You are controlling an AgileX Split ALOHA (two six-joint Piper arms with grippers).
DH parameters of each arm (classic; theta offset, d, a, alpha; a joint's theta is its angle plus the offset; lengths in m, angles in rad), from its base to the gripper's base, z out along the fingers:
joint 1: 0 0.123 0 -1.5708
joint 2: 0.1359 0 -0.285 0
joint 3: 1.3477 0 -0.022 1.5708
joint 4: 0 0.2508 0 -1.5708
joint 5: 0 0 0.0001 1.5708
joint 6: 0 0.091 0 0
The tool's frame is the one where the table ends.
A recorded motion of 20 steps. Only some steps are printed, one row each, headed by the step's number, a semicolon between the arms.
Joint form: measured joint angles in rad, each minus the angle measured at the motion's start. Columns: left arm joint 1, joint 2, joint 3, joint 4, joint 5, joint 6; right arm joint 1, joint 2, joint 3, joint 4, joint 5, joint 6.
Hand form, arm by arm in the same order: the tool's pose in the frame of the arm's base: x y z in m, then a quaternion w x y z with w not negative. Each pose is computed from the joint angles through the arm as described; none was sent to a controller.
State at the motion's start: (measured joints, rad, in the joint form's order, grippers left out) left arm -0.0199 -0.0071 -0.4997 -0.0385 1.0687 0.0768; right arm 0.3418 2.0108 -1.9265 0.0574 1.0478 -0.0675
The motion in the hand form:
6: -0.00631 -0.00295 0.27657 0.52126 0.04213 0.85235 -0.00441; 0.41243 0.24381 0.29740 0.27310 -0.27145 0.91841 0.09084
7: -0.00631 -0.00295 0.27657 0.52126 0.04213 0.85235 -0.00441; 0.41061 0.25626 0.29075 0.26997 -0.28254 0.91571 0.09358
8: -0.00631 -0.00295 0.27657 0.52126 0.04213 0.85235 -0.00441; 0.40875 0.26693 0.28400 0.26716 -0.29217 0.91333 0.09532
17: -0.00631 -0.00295 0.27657 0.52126 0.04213 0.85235 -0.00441; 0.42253 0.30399 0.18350 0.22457 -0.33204 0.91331 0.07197
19: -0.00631 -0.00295 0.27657 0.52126 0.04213 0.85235 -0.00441; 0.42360 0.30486 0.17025 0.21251 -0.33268 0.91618 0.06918
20: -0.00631 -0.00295 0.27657 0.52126 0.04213 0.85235 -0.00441; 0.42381 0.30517 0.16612 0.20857 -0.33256 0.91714 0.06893
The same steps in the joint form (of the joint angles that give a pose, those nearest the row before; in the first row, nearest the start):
6: 0.0000 0.0000 0.0000 0.0000 0.0000 0.0000; 0.1834 0.1034 -0.1270 -0.0034 -0.0321 0.0032
7: 0.0000 0.0000 0.0000 0.0000 0.0000 0.0000; 0.2075 0.1261 -0.1405 -0.0034 -0.0370 0.0032
8: 0.0000 0.0000 0.0000 0.0000 0.0000 0.0000; 0.2284 0.1456 -0.1484 -0.0044 -0.0443 0.0032
17: 0.0000 0.0000 0.0000 0.0000 0.0000 0.0000; 0.2788 0.3560 -0.1521 -0.0349 -0.1537 -0.0191
19: 0.0000 0.0000 0.0000 0.0000 0.0000 0.0000; 0.2788 0.3815 -0.1521 -0.0337 -0.1537 -0.0191
20: 0.0000 0.0000 0.0000 0.0000 0.0000 0.0000; 0.2788 0.3893 -0.1521 -0.0319 -0.1537 -0.0191

